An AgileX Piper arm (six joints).
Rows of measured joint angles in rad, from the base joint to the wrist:
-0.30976, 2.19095, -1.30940, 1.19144, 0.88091, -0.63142
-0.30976, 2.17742, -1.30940, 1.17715, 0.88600, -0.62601
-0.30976, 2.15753, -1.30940, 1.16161, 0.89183, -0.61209
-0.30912, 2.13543, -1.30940, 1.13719, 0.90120, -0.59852
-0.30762, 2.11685, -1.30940, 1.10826, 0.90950, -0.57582
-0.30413, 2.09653, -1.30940, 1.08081, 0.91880, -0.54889
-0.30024, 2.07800, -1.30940, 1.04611, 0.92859, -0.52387
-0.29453, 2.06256, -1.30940, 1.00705, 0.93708, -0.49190
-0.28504, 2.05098, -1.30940, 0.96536, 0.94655, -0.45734
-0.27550, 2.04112, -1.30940, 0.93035, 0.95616, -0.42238
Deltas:
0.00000, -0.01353, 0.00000, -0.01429, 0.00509, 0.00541
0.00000, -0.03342, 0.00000, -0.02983, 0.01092, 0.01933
0.00064, -0.05552, 0.00000, -0.05425, 0.02029, 0.03290
0.00214, -0.07410, 0.00000, -0.08318, 0.02859, 0.05560
0.00563, -0.09442, 0.00000, -0.11063, 0.03789, 0.08253
0.00952, -0.11295, 0.00000, -0.14533, 0.04768, 0.10755
0.01523, -0.12839, 0.00000, -0.18439, 0.05617, 0.13952
0.02472, -0.13997, 0.00000, -0.22608, 0.06564, 0.17408
0.03426, -0.14983, 0.00000, -0.26109, 0.07525, 0.20904

